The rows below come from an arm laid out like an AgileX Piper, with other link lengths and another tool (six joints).
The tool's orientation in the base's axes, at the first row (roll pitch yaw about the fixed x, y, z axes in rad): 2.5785 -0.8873 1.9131
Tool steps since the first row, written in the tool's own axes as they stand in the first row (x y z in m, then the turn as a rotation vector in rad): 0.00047 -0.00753 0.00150 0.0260 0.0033 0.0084; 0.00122 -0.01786 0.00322 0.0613 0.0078 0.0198; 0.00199 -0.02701 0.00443 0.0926 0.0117 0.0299; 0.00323 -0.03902 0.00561 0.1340 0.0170 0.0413; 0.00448 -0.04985 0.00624 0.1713 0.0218 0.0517; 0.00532 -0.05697 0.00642 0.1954 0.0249 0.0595; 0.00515 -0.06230 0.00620 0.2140 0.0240 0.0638; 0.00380 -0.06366 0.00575 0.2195 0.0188 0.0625; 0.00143 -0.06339 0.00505 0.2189 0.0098 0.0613; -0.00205 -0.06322 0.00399 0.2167 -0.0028 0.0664; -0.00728 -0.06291 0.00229 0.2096 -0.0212 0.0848; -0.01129 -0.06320 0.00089 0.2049 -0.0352 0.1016
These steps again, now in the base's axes. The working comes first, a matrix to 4 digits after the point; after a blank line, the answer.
The tool's axes in the first row as the columns of a matrix, in the base's axes (used below as rounded here):
-0.2120 0.9355 0.2828
0.5949 -0.1060 0.7968
0.7754 0.3371 -0.5340

-0.00672 0.00227 -0.00297 0.0000 0.0218 0.0168; -0.01606 0.00518 -0.00679 -0.0001 0.0514 0.0396; -0.02444 0.00758 -0.00993 -0.0002 0.0777 0.0598; -0.03560 0.01053 -0.01364 -0.0008 0.1108 0.0876; -0.04582 0.01292 -0.01666 -0.0013 0.1408 0.1126; -0.05261 0.01432 -0.01851 -0.0013 0.1610 0.1281; -0.05762 0.01461 -0.02032 -0.0049 0.1756 0.1400; -0.05873 0.01359 -0.02158 -0.0113 0.1784 0.1432; -0.05818 0.01159 -0.02296 -0.0199 0.1780 0.1403; -0.05758 0.00866 -0.02503 -0.0298 0.1821 0.1316; -0.05666 0.00416 -0.02807 -0.0403 0.1945 0.1101; -0.05648 0.00069 -0.03053 -0.0476 0.2066 0.0928
